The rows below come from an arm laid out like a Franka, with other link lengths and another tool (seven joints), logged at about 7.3 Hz.
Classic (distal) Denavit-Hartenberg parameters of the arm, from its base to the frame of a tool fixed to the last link. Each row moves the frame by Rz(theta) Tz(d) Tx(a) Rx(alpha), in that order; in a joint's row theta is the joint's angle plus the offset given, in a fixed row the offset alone. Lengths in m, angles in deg.
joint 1: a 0, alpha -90, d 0.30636, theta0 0
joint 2: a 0, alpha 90, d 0, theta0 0
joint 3: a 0.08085, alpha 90, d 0.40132, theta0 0
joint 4: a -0.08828, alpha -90, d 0, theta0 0
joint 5: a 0, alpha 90, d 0.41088, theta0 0
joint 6: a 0.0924, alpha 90, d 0, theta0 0
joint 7: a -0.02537, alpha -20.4, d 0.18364, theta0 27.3
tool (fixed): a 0, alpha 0, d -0.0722, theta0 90
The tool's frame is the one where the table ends.
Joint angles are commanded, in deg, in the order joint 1, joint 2, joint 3, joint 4, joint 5, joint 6, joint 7. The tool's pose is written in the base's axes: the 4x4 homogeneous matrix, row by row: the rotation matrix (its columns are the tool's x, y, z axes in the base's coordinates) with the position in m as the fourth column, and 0 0 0 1 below. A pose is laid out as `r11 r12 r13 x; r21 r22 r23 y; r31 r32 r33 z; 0 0 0 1`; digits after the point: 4 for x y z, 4 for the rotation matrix.
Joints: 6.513, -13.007, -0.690, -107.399, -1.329, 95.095, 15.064
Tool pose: -0.5614 -0.8046 -0.1935 0.4910; -0.7476 0.5934 -0.2983 0.0826; 0.3549 -0.0228 -0.9346 0.6566; 0 0 0 1
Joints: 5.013, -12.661, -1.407, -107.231, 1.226, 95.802, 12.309
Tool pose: -0.5586 -0.8082 -0.1867 0.4957; -0.7668 0.5889 -0.2553 0.0675; 0.3163 0.0005 -0.9487 0.6578; 0 0 0 1
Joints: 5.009, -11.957, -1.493, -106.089, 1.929, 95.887, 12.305
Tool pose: -0.5631 -0.8067 -0.1794 0.5014; -0.7693 0.5910 -0.2427 0.0684; 0.3018 0.0014 -0.9534 0.6624; 0 0 0 1
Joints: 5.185, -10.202, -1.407, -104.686, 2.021, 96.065, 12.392
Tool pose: -0.5601 -0.8082 -0.1817 0.5136; -0.7709 0.5888 -0.2428 0.0719; 0.3032 0.0041 -0.9529 0.6595; 0 0 0 1
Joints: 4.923, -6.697, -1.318, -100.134, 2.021, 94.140, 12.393
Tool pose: -0.5570 -0.8069 -0.1966 0.5359; -0.7690 0.5905 -0.2449 0.0724; 0.3137 0.0148 -0.9494 0.6644; 0 0 0 1
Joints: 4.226, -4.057, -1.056, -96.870, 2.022, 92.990, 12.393
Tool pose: -0.5595 -0.8026 -0.2069 0.5533; -0.7645 0.5962 -0.2452 0.0697; 0.3202 0.0210 -0.9471 0.6661; 0 0 0 1
